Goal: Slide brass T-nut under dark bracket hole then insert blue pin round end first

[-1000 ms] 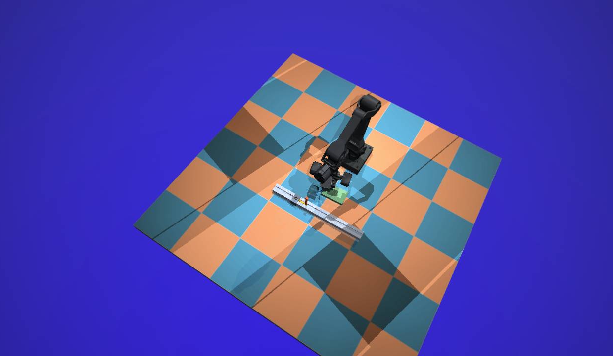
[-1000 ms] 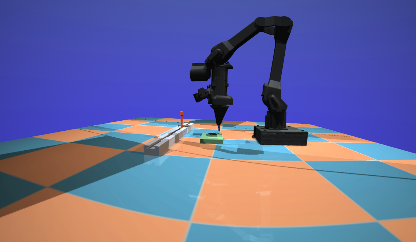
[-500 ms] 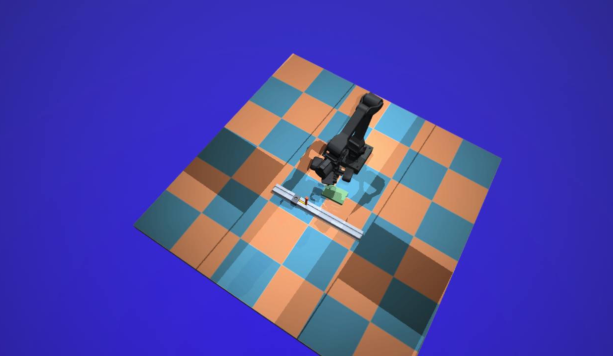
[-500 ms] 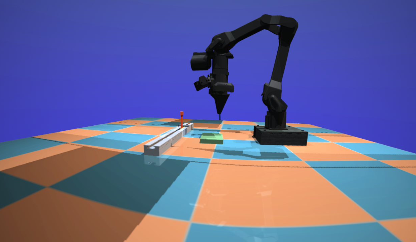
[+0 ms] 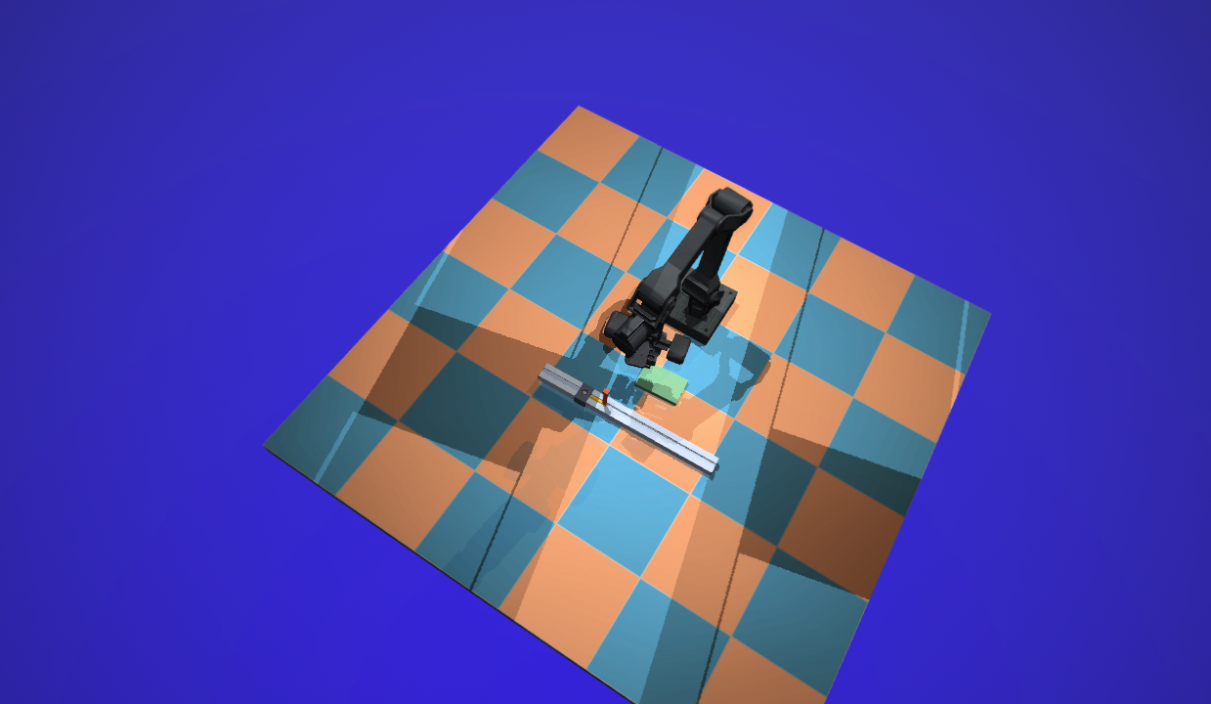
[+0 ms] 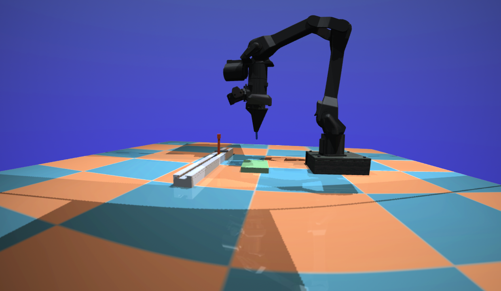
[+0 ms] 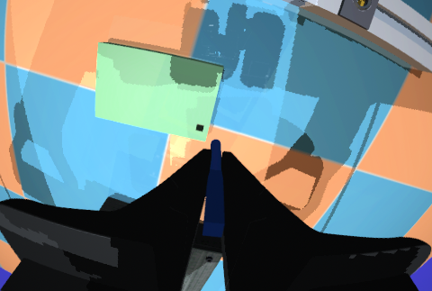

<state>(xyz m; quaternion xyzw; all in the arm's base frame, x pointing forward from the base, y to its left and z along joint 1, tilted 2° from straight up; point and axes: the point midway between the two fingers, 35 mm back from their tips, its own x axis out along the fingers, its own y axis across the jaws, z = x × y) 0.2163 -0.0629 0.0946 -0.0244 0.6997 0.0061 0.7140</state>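
Right now the brass T-nut is 11 cm ahead of my gripper tip, 7 cm to the right of it and 5 cm below it. Also, from my gripper tip: green tray: 9 cm below, 4 cm to the left, 1 cm behind; then blue pin: right at my gripper tip.
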